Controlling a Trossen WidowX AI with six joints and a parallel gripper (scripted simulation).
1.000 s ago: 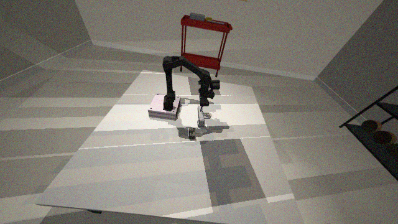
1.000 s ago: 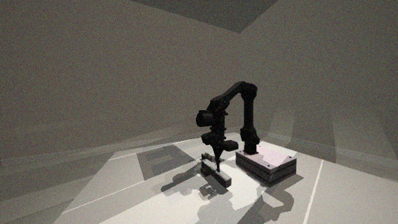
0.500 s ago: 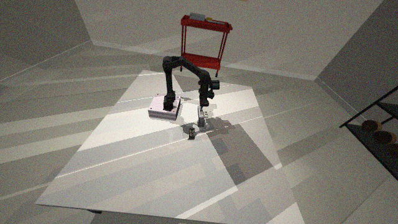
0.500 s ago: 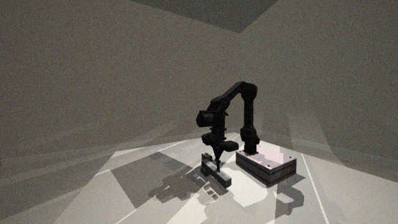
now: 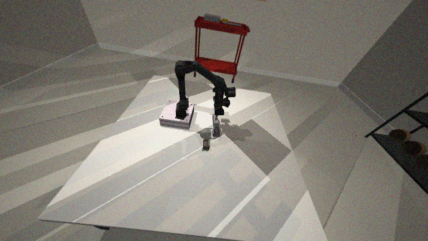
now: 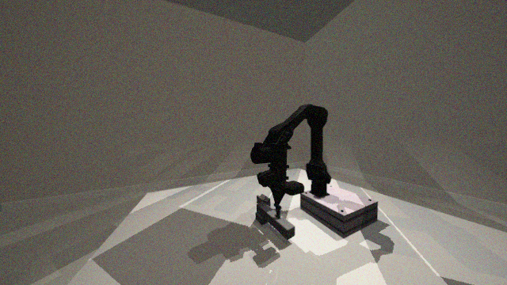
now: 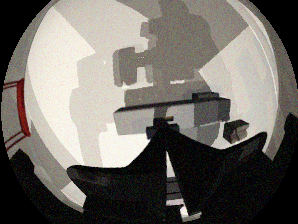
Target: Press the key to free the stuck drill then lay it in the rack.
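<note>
The small key is 3 cm below my gripper tip. Also, from my gripper tip: rack: 21 cm to the right, 9 cm below, 4 cm behind; then drill: 7 cm below, 6 cm to the right, 1 cm ahead.
</note>
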